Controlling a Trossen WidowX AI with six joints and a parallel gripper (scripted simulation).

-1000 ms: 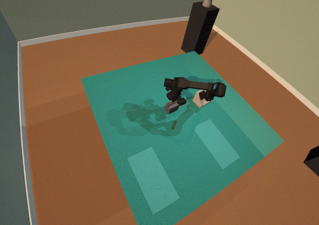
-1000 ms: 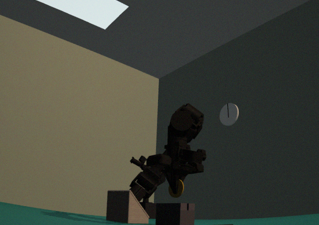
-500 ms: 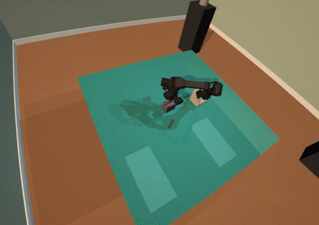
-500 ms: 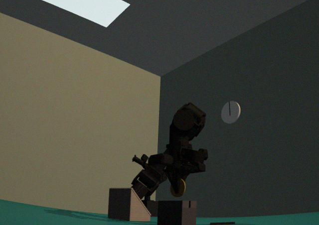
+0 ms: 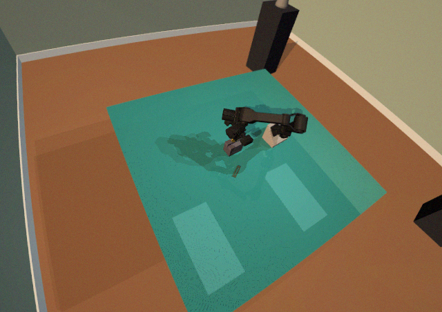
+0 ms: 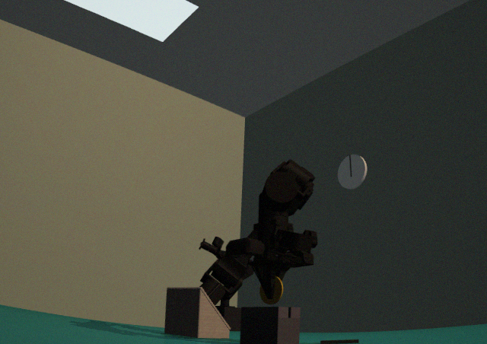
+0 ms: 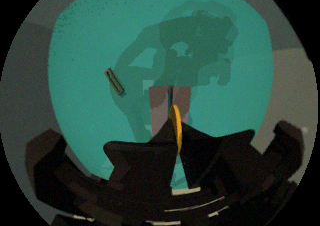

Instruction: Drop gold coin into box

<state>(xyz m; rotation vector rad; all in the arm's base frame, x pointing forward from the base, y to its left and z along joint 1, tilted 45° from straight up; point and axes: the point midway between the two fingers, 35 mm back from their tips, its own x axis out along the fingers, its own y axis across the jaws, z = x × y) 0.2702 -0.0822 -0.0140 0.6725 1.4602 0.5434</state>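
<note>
My gripper tip is now 20 mm below the coin.
</note>
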